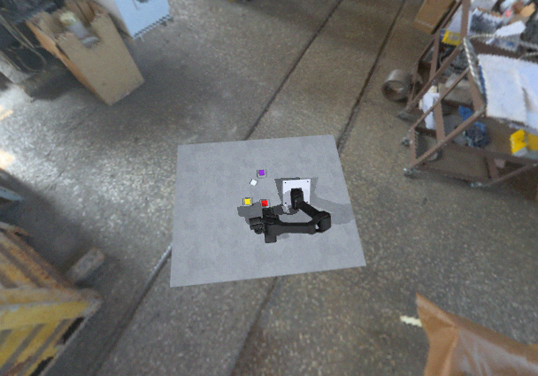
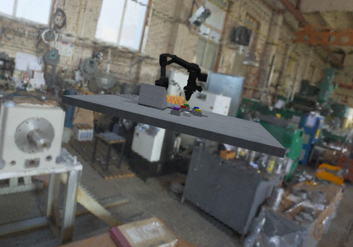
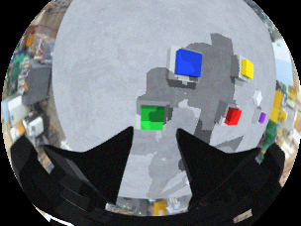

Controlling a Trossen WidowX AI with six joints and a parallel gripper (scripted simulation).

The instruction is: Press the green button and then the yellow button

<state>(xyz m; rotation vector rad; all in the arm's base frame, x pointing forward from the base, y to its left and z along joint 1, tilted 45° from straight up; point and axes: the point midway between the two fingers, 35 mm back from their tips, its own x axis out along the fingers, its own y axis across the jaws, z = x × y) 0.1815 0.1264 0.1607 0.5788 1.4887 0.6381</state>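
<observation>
Right now the green button is 30 mm below my gripper tip. The rest, counted from my gripper tip: blue button: 80 mm ahead, 40 mm to the right, 30 mm below; then yellow button: 180 mm to the right, 120 mm ahead, 30 mm below; then red button: 160 mm to the right, 30 mm below, 10 mm ahead.
</observation>
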